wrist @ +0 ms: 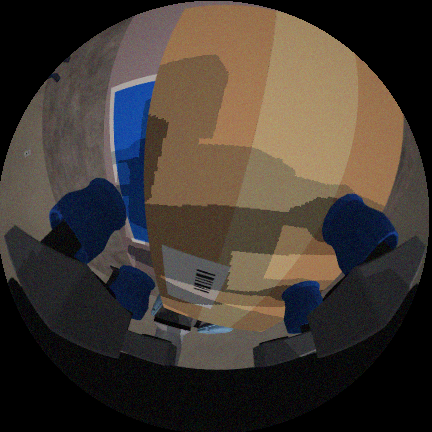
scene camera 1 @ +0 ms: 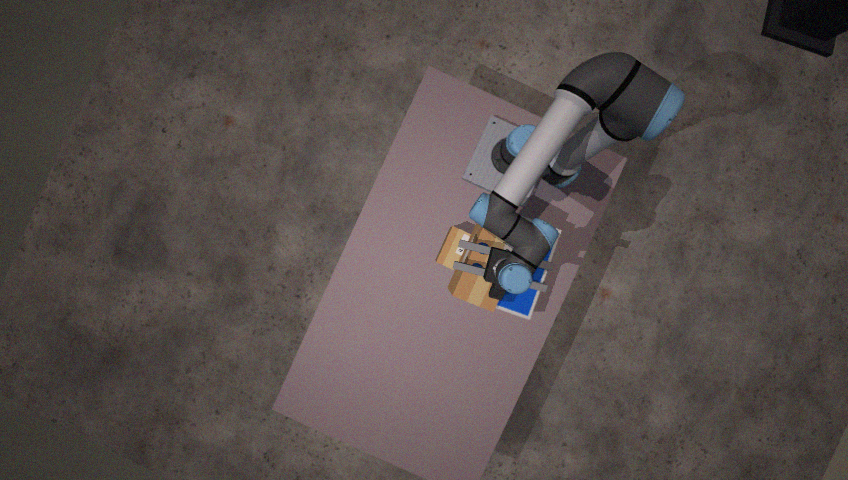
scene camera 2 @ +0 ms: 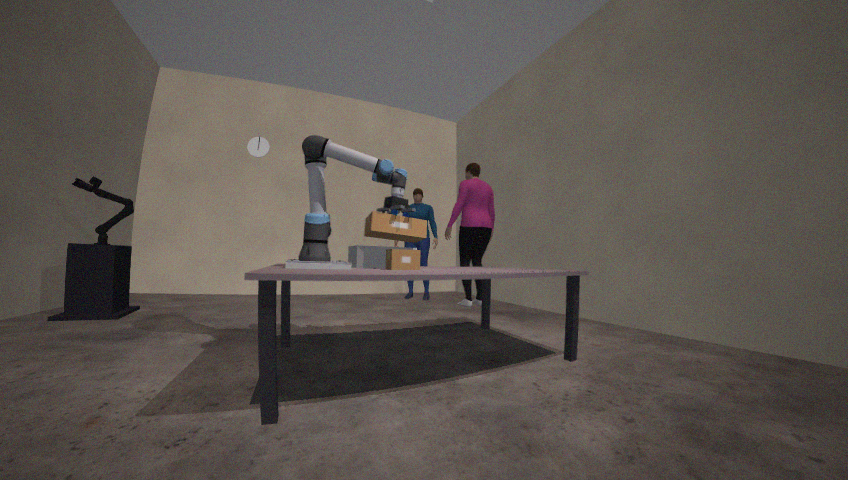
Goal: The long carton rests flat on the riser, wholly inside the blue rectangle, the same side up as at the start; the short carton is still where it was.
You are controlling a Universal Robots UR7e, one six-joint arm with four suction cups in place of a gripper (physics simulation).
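Places are measured from the arm's base along level axes (x right, y back, z down), in metres.
Where they show: hand, its tool point: [wrist: 218,258]; arm's base, origin of its link: [scene camera 1: 509,156] [scene camera 2: 314,260].
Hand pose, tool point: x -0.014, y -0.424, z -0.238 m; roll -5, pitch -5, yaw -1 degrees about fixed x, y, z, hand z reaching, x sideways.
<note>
Things, the pixels of their top centre, and the offset from my tool point. Level surfaces: height alone.
- long carton, centre of its top: [wrist: 270,292] [scene camera 1: 492,260] [scene camera 2: 395,215] dz -0.021, dx +0.031, dy +0.001 m
- grey riser, centre of its top: [wrist: 155,178] [scene camera 1: 521,266] [scene camera 2: 382,247] dz +0.151, dx -0.119, dy +0.008 m
- blue rectangle, centre of its top: [wrist: 155,178] [scene camera 1: 521,266] dz +0.151, dx -0.119, dy +0.008 m
- short carton, centre of its top: [scene camera 1: 456,249] [scene camera 2: 403,249] dz +0.170, dx +0.131, dy +0.005 m
- pink table, height of its surface: dz +0.271 m
The long carton [scene camera 1: 473,290] [scene camera 2: 392,227] [wrist: 310,115] hangs roughly level under my gripper [scene camera 1: 498,270] [scene camera 2: 397,209] [wrist: 220,250], whose suction cups are on its top; a label shows near one end in the wrist view. It is well above the grey riser [scene camera 2: 367,256], with a gap below. From overhead it overlaps the left side of the blue rectangle [scene camera 1: 523,303] [wrist: 131,120] and extends past it to the left. The short carton [scene camera 1: 449,243] [scene camera 2: 393,260] stands on the table beside the riser, apart from the held carton. It does not show in the wrist view.
The pink table [scene camera 1: 380,333] [scene camera 2: 505,273] carries the arm's base plate [scene camera 1: 483,151] [scene camera 2: 297,265]. Two people [scene camera 2: 476,202] [scene camera 2: 423,214] stand beyond the table. Another dark arm [scene camera 2: 113,223] stands on a black pedestal [scene camera 2: 98,279] at the left.
</note>
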